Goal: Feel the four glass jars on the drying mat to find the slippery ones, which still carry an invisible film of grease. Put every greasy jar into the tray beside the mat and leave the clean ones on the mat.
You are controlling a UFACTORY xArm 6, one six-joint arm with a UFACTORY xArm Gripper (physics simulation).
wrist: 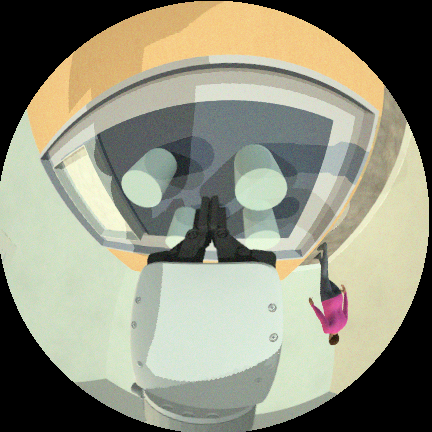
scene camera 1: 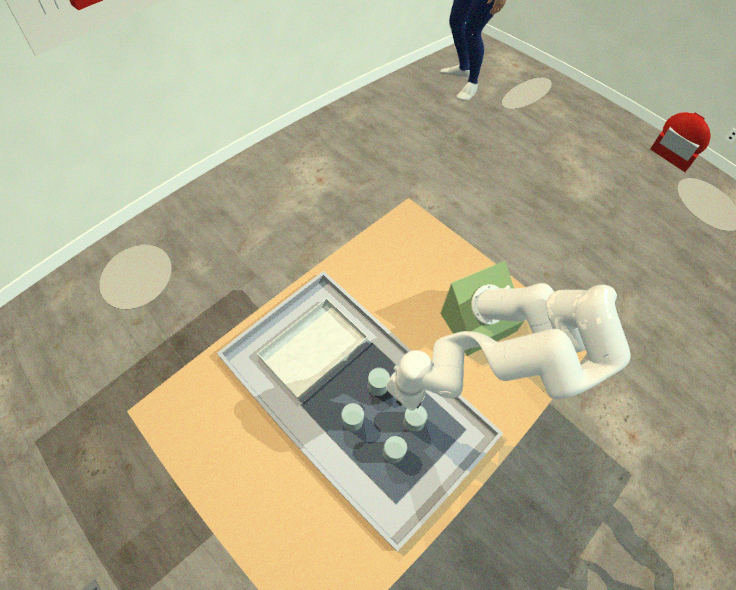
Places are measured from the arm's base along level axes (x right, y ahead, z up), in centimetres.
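Where they show: gripper, between the fingertips: (wrist: 211, 205) (scene camera 1: 401, 400); arm's base, origin of its link: (scene camera 1: 488, 304).
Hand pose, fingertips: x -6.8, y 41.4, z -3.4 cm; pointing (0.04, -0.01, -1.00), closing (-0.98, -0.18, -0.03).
Each offset is from my fingertips to the centre of the thing. Level surfaces: height alone.
Four pale green, upright jars stand on the dark mat @(dz -9.6 cm) (scene camera 1: 396, 482) (wrist: 280, 117). One jar @(dx +9.9, dy +0.3, dz -5.9 cm) (scene camera 1: 379, 382) (wrist: 150, 177) is on the robot's side, nearer the tray. A second jar @(dx -5.7, dy -1.3, dz -5.8 cm) (scene camera 1: 415, 420) (wrist: 260, 177) is on the robot's side, farther from the tray. A third jar @(dx +5.6, dy +13.2, dz -5.9 cm) (scene camera 1: 352, 417) (wrist: 181, 225) and a fourth jar @(dx -9.3, dy +9.3, dz -5.9 cm) (scene camera 1: 395, 449) (wrist: 261, 234) stand on the far side. The cream tray @(dx +32.5, dy +9.3, dz -8.4 cm) (scene camera 1: 313, 350) (wrist: 92, 190) beside the mat holds no jar. My gripper (wrist: 211, 205) is shut and empty, its tips showing between the jars in the wrist view; its height is unclear.
A raised grey rim (scene camera 1: 344, 474) (wrist: 235, 63) surrounds mat and tray on the orange table @(dz -10.1 cm) (scene camera 1: 202, 460) (wrist: 185, 47). The arm's green base block (scene camera 1: 460, 302) stands on the table. A person (scene camera 1: 469, 39) stands on the floor; a pink-topped person (wrist: 334, 307) shows in the wrist view.
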